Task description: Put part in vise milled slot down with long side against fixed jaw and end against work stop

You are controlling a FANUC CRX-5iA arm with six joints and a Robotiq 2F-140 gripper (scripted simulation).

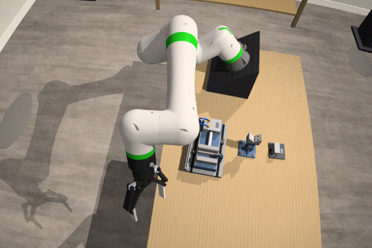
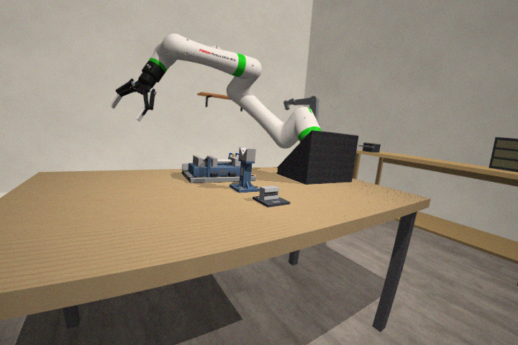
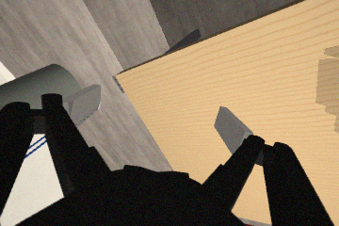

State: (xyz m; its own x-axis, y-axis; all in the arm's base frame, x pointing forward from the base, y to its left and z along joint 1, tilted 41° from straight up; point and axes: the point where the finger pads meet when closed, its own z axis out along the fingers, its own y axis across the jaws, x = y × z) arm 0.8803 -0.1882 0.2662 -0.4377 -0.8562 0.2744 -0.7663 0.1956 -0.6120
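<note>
My gripper is now 43 cm past the part, 58 cm to the right of it and 25 cm above it. From my hand the other things lie so: white cylinder rod 41 cm behind, 21 cm to the left, 20 cm below; then moving jaw 36 cm behind, 21 cm to the left, 20 cm below; then work stop 32 cm behind, 26 cm to the left, 18 cm below.
</note>
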